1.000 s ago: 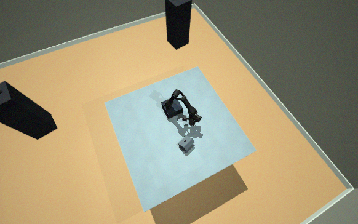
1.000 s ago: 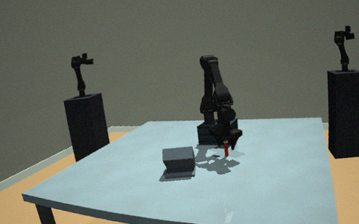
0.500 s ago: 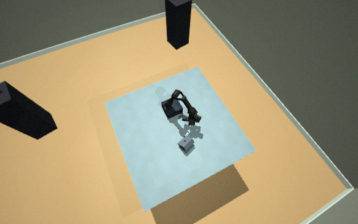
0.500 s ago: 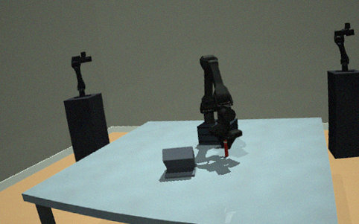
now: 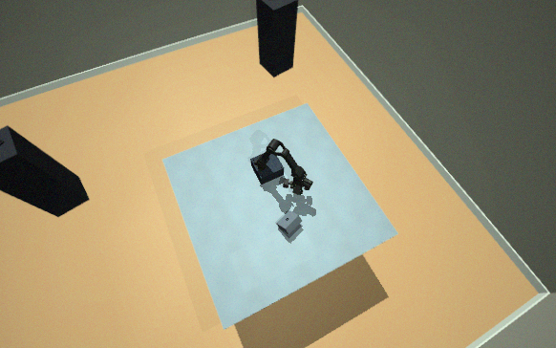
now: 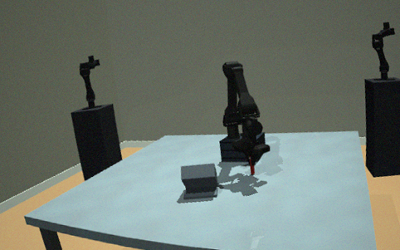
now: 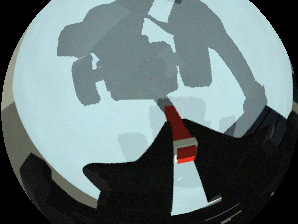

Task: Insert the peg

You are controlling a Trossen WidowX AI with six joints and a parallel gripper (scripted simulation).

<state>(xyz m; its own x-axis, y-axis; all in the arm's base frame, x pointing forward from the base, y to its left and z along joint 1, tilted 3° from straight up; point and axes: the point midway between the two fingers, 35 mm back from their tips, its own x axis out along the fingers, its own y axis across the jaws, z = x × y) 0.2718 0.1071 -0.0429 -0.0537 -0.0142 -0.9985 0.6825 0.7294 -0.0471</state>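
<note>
The grey sloped panel block lies 19 cm to the right of my gripper tip, 17 cm ahead of it and 2 cm above it. The rest, counted from my gripper tip: red peg: 2 cm above.
</note>
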